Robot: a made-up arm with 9 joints. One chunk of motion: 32 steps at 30 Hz.
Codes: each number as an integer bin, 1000 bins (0 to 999) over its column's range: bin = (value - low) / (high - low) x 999, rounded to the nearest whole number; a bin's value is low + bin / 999 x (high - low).
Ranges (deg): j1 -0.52..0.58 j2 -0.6..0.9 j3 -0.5..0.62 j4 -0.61..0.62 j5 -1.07..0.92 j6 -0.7..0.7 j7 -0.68..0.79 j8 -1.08..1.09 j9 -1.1..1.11
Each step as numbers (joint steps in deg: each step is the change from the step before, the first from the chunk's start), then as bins.
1 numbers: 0.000 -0.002 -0.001 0.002 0.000 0.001 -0.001 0.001 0.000
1 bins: 472 398 445 497 537 500 461 498 497
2 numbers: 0.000 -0.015 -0.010 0.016 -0.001 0.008 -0.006 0.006 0.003
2 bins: 472 390 437 508 537 505 458 500 499
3 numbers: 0.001 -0.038 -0.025 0.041 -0.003 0.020 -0.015 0.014 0.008
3 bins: 473 374 424 529 536 514 452 504 501
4 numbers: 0.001 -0.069 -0.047 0.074 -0.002 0.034 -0.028 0.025 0.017
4 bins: 473 354 404 556 536 524 443 509 505
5 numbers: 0.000 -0.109 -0.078 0.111 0.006 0.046 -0.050 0.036 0.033
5 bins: 472 327 376 586 540 532 428 514 512
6 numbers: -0.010 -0.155 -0.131 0.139 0.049 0.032 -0.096 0.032 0.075
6 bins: 463 296 329 608 562 522 397 512 531
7 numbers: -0.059 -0.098 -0.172 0.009 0.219 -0.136 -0.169 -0.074 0.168
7 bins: 419 334 293 503 647 402 347 463 573
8 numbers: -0.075 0.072 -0.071 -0.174 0.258 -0.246 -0.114 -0.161 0.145
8 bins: 404 448 383 354 667 324 385 423 563
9 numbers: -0.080 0.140 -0.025 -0.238 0.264 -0.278 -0.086 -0.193 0.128
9 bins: 400 493 424 302 670 301 404 408 555
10 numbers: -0.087 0.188 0.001 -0.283 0.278 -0.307 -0.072 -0.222 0.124
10 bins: 393 525 447 266 677 280 413 395 553
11 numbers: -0.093 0.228 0.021 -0.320 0.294 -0.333 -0.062 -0.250 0.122
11 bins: 388 551 465 236 685 262 420 382 552
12 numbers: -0.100 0.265 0.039 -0.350 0.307 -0.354 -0.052 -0.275 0.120
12 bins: 381 576 481 211 691 247 427 371 551
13 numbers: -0.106 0.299 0.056 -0.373 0.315 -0.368 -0.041 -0.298 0.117
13 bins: 376 599 496 192 695 237 434 360 550
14 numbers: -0.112 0.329 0.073 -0.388 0.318 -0.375 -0.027 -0.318 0.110
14 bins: 371 619 511 180 697 232 444 351 547
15 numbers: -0.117 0.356 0.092 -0.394 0.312 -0.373 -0.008 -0.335 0.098
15 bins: 366 637 528 175 694 233 457 343 542
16 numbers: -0.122 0.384 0.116 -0.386 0.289 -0.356 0.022 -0.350 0.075
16 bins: 361 655 549 182 682 245 477 336 531
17 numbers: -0.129 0.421 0.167 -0.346 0.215 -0.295 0.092 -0.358 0.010
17 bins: 355 680 595 214 645 289 525 332 502
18 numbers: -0.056 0.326 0.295 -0.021 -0.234 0.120 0.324 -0.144 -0.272
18 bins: 421 617 709 478 420 585 682 431 374
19 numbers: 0.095 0.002 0.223 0.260 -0.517 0.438 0.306 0.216 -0.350
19 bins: 559 401 645 707 278 812 670 597 339
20 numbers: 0.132 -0.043 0.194 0.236 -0.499 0.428 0.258 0.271 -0.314
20 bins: 592 371 619 687 287 805 637 622 355
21 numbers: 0.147 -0.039 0.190 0.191 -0.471 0.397 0.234 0.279 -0.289
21 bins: 606 374 615 651 301 783 621 626 367
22 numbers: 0.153 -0.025 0.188 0.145 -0.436 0.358 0.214 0.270 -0.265
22 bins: 611 383 614 613 318 755 608 621 377
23 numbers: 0.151 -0.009 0.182 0.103 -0.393 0.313 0.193 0.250 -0.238
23 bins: 609 394 608 579 340 723 593 612 390
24 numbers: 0.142 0.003 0.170 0.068 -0.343 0.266 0.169 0.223 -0.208
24 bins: 601 402 598 551 365 689 577 600 403
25 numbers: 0.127 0.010 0.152 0.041 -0.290 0.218 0.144 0.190 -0.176
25 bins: 588 406 582 529 392 655 560 585 418
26 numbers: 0.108 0.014 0.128 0.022 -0.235 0.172 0.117 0.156 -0.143
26 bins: 570 409 560 513 419 622 542 569 433
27 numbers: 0.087 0.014 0.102 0.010 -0.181 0.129 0.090 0.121 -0.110
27 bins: 551 409 537 504 446 592 523 553 448
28 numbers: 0.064 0.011 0.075 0.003 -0.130 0.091 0.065 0.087 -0.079
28 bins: 530 407 513 498 472 564 506 537 462
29 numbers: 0.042 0.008 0.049 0.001 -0.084 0.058 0.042 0.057 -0.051
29 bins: 510 405 490 496 495 541 491 523 474
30 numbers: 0.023 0.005 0.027 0.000 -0.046 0.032 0.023 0.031 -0.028
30 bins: 493 403 470 495 514 522 478 511 485
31 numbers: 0.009 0.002 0.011 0.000 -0.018 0.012 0.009 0.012 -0.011
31 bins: 480 401 456 495 528 508 468 503 492
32 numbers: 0.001 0.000 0.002 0.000 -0.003 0.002 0.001 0.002 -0.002
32 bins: 473 400 448 495 536 501 463 498 496
